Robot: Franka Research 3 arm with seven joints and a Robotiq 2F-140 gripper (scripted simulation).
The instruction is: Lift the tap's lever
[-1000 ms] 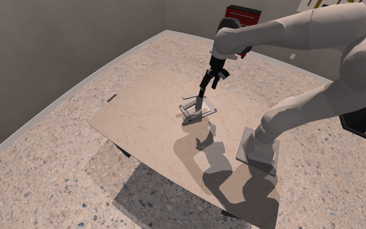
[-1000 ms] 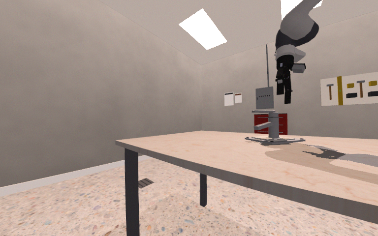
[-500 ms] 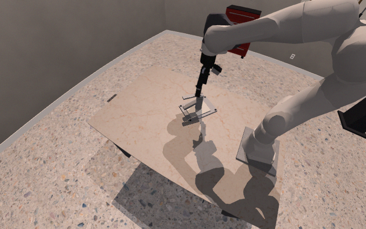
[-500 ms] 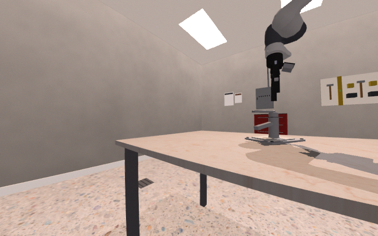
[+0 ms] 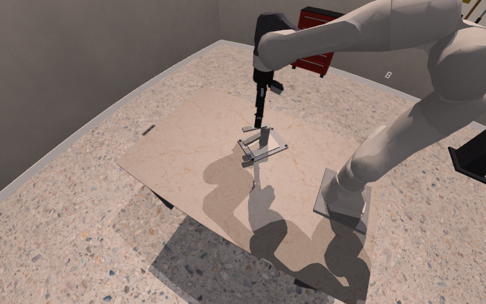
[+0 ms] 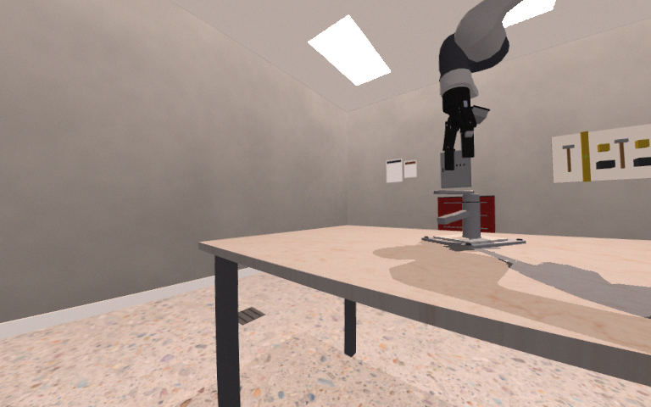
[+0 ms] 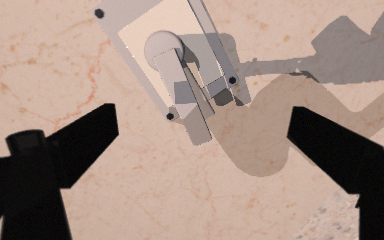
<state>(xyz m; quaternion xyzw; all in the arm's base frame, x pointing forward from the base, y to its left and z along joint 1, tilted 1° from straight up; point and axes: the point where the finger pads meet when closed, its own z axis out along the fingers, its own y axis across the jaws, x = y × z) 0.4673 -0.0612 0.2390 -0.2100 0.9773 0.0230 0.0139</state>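
Right now the lever is 10 mm ahead of my hand, 10 mm to the right of it and 90 mm below it.
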